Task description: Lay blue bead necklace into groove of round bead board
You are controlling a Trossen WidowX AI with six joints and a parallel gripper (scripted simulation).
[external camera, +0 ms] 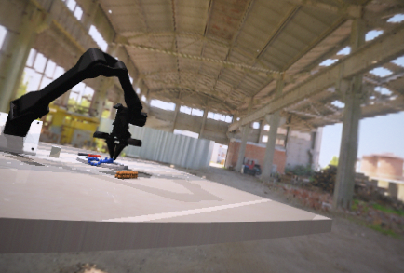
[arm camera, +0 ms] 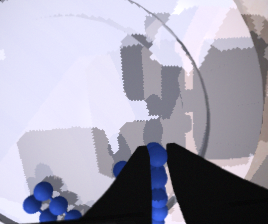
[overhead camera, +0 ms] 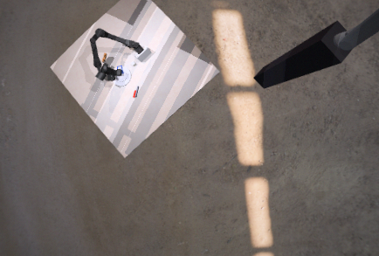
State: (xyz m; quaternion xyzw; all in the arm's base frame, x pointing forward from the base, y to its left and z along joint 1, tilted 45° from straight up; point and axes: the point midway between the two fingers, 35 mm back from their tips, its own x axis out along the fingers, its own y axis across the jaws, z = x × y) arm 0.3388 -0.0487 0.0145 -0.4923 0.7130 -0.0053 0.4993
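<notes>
Now: gripper tip 20 mm past the round white bead board, 30 mm to the right of it and 20 mm above it. Round my gripper tip: small white block: 200 mm behind, 40 mm to the left, 10 mm below; red pen-like object: 10 mm behind, 260 mm to the left, 20 mm below.
</notes>
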